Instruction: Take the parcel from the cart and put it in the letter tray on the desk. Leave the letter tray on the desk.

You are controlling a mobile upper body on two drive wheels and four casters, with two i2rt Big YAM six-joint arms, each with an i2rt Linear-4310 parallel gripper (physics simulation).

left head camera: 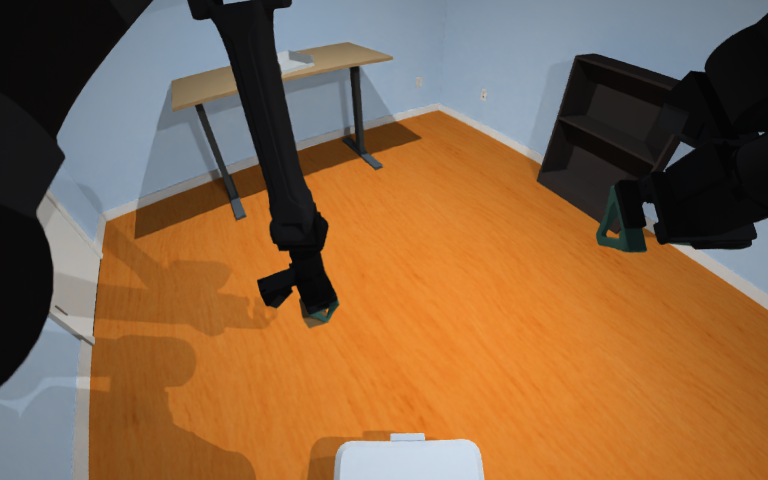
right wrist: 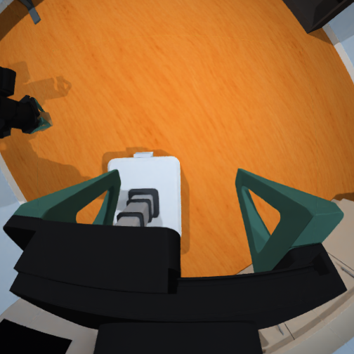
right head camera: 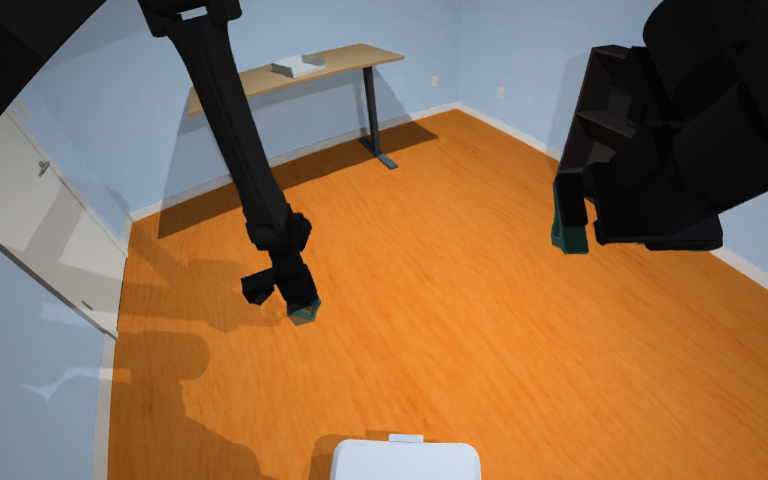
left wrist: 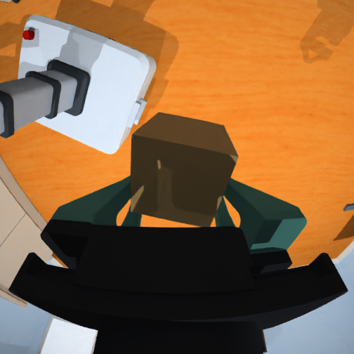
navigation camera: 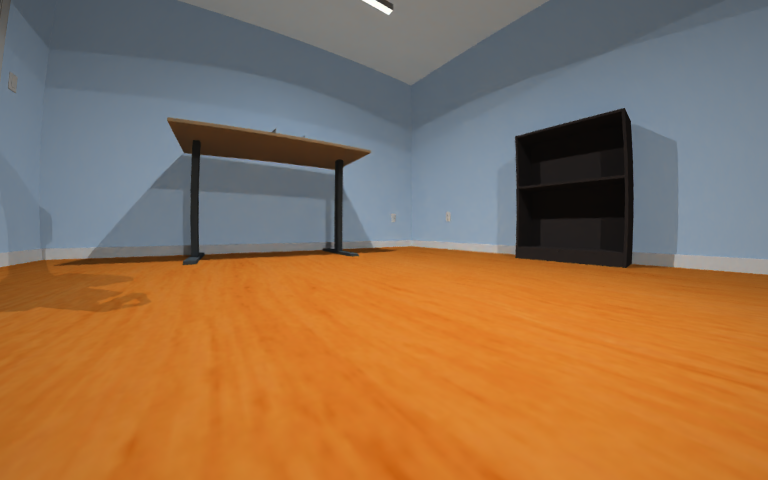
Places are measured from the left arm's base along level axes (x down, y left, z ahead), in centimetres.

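Pixels of known places: left gripper, fingertip midpoint: (left head camera: 322, 311) (right head camera: 309, 310); right gripper, fingertip midpoint: (left head camera: 633, 238) (right head camera: 596, 238).
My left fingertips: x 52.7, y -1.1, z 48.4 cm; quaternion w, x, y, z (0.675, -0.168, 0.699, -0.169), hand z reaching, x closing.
Behind a point stands the place of what it marks.
My left gripper (left wrist: 177, 175) is shut on the parcel (left wrist: 180, 175), a brown box, and holds it above the floor. In the left head camera the parcel (left head camera: 312, 320) @(y 0.6, x 51.3, z 45.1 cm) is mostly hidden behind the green fingertips. My right gripper (right wrist: 177, 175) is open and empty, off to the right. The letter tray (left head camera: 296, 61) @(y 50.3, x 45.4, z 252.8 cm) (right head camera: 297, 65) @(y 60.4, x 45.7, z 255.6 cm) is pale grey and stands on the desk (left head camera: 345, 55) @(y 15.0, x 46.0, z 264.8 cm) (right head camera: 362, 55) @(y 11.3, x 46.0, z 267.5 cm) across the room; my left arm partly covers the desk in both head views. In the navigation camera the desk (navigation camera: 266, 148) @(y 68.2, x 48.5, z 240.1 cm) shows from below. The cart does not show.
A dark bookshelf (left head camera: 608, 138) (navigation camera: 627, 186) stands against the wall at the right. A white door (right head camera: 62, 226) @(y 188.2, x 79.3, z 114.3 cm) is at the left. My white base (left head camera: 408, 461) @(y -22.4, x 115.0, z 24.9 cm) (right head camera: 405, 461) @(y -22.6, x 115.0, z 25.3 cm) (left wrist: 107, 112) is at the bottom of the head views. Desk legs (left head camera: 356, 107) @(y 11.0, x 93.1, z 276.9 cm) (navigation camera: 195, 198) @(y 113.9, x 93.8, z 213.4 cm) reach the floor.
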